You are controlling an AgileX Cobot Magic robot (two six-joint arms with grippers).
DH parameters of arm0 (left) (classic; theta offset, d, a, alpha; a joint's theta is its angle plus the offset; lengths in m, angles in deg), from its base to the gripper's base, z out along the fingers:
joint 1: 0 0.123 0 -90
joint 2: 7.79 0 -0.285 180
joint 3: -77.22 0 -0.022 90
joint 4: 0 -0.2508 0 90
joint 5: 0 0 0.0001 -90
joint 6: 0 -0.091 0 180
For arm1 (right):
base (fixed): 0 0 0 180
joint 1: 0 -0.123 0 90
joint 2: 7.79 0 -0.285 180
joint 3: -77.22 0 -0.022 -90
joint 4: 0 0.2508 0 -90
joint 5: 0 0 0.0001 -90
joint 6: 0 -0.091 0 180
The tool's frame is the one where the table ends.
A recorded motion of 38 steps. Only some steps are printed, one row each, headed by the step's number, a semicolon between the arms.
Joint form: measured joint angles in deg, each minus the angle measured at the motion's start. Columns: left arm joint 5, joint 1, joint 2, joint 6, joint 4, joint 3; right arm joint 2, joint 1, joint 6, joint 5, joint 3, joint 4.
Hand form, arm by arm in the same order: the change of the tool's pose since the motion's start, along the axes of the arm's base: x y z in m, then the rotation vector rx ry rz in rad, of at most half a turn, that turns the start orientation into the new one. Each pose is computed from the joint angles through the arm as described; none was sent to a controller.
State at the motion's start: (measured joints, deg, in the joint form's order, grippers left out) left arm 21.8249 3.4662 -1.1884 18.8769 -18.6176 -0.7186; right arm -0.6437 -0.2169 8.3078 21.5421 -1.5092 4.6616
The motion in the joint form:
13: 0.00 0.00 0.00 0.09 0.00 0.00; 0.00 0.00 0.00 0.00 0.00 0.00
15: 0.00 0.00 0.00 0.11 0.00 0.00; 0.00 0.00 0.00 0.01 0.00 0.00
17: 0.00 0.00 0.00 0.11 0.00 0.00; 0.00 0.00 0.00 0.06 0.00 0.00
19: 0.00 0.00 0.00 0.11 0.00 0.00; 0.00 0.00 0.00 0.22 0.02 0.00
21: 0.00 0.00 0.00 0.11 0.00 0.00; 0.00 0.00 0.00 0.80 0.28 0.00
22: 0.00 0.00 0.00 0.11 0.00 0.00; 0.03 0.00 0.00 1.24 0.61 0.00
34: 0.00 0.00 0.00 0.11 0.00 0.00; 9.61 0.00 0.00 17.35 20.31 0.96
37: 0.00 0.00 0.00 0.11 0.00 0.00; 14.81 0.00 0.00 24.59 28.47 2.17
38: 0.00 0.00 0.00 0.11 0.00 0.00; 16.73 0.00 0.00 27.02 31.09 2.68
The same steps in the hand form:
13: 0.0000 0.0000 0.0000 -0.0015 -0.0003 0.0004; 0.0000 0.0000 0.0000 0.0000 0.0000 0.0000
15: 0.0000 0.0000 0.0000 -0.0018 -0.0003 0.0005; 0.0000 0.0000 0.0000 0.0000 0.0002 0.0000
17: 0.0000 0.0000 0.0000 -0.0018 -0.0003 0.0005; 0.0000 0.0000 -0.0001 0.0000 0.0010 0.0001
19: 0.0000 0.0000 0.0000 -0.0018 -0.0003 0.0005; -0.0001 0.0000 -0.0002 0.0000 0.0035 0.0003
21: 0.0000 0.0000 0.0000 -0.0018 -0.0003 0.0005; -0.0005 0.0001 0.0004 -0.0001 0.0090 0.0011
22: 0.0000 0.0000 0.0000 -0.0018 -0.0003 0.0005; -0.0007 0.0001 0.0017 -0.0002 0.0114 0.0018
34: 0.0000 0.0000 0.0000 -0.0018 -0.0003 0.0005; -0.0057 0.0029 0.0825 0.0115 0.1149 0.0294
37: 0.0000 0.0000 0.0000 -0.0018 -0.0003 0.0005; -0.0049 0.0051 0.1130 0.0276 0.1888 0.0490
38: 0.0000 0.0000 0.0000 -0.0018 -0.0003 0.0005; -0.0038 0.0060 0.1224 0.0343 0.2186 0.0569

